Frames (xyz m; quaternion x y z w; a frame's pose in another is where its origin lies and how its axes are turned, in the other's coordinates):
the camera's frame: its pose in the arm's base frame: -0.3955 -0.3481 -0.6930 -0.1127 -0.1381 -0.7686 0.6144
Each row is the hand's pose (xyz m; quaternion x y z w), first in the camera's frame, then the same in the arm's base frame.
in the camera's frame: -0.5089 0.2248 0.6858 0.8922 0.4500 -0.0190 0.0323
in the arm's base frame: -0.0620 0.3107 -0.2087 0.8931 -0.4159 0.0360 0.1679
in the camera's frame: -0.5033 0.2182 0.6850 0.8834 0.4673 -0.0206 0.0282
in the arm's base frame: -0.0697 0.3067 -0.2080 0.9016 -0.3981 0.0350 0.1656
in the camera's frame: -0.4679 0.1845 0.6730 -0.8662 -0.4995 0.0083 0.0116
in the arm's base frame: -0.1104 0.2771 -0.2096 0.9186 -0.3582 0.0671 0.1531
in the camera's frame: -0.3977 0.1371 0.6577 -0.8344 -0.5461 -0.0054 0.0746
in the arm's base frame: -0.1721 0.2175 -0.2034 0.9400 -0.2949 0.1143 0.1278
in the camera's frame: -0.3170 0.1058 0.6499 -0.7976 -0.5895 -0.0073 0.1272
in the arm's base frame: -0.2204 0.1475 -0.1853 0.9565 -0.2325 0.1460 0.0988
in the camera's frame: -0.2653 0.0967 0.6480 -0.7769 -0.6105 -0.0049 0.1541
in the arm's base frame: -0.2406 0.1015 -0.1700 0.9632 -0.2002 0.1599 0.0810
